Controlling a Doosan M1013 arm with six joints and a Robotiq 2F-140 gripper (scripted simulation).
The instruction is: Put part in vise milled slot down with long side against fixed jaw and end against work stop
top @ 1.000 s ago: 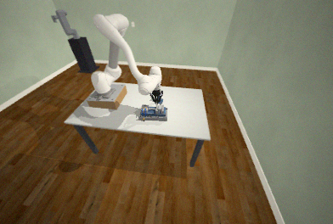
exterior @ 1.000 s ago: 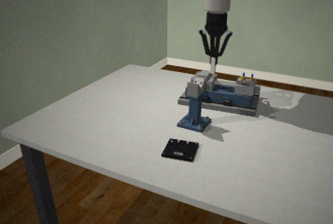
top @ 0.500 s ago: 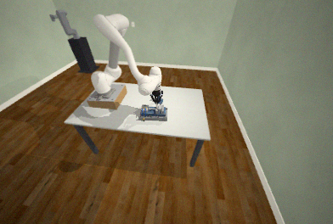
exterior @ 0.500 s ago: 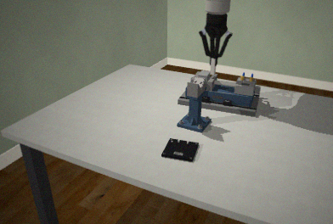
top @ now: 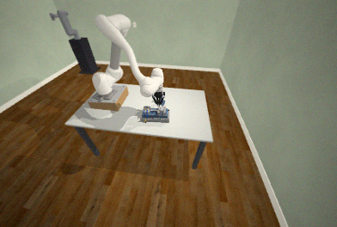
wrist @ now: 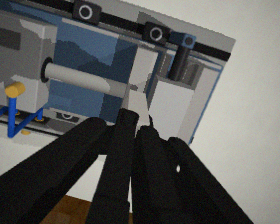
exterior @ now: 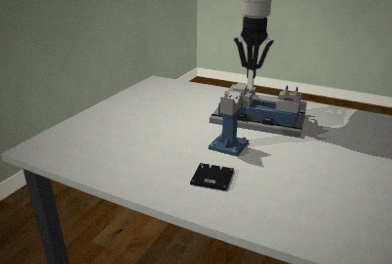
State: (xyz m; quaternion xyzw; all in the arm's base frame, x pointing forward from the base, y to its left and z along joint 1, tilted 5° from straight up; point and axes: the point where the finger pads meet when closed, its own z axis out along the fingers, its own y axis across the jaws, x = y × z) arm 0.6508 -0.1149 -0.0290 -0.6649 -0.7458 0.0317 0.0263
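The part is 50 mm below my hand and 30 mm ahead of it. The rest, counted from my hand: cylinder rod 60 mm below, 50 mm behind, 10 mm to the right; fixed jaw 60 mm below, 60 mm ahead, 10 mm to the left; work stop 50 mm to the left, 50 mm below, 30 mm ahead.
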